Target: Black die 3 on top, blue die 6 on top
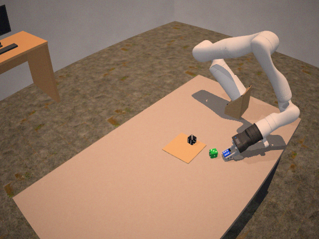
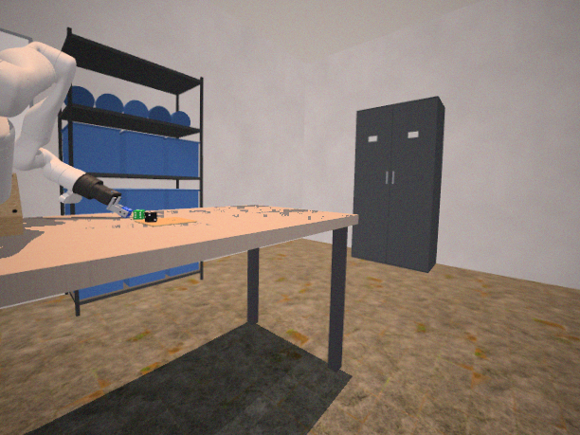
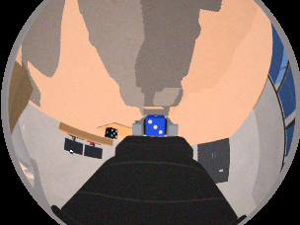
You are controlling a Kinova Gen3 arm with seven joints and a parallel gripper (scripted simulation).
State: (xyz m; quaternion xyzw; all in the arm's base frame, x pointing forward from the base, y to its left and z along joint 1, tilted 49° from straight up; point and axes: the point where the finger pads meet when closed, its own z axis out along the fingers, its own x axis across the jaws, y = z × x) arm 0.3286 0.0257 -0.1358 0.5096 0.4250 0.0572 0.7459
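The blue die lies right at my hand. The rest, counted from my hand: black die: 1 cm ahead, 18 cm to the right; green die: 3 cm ahead, 6 cm to the right, 1 cm below; orange mat: 6 cm ahead, 19 cm to the right, 2 cm below.
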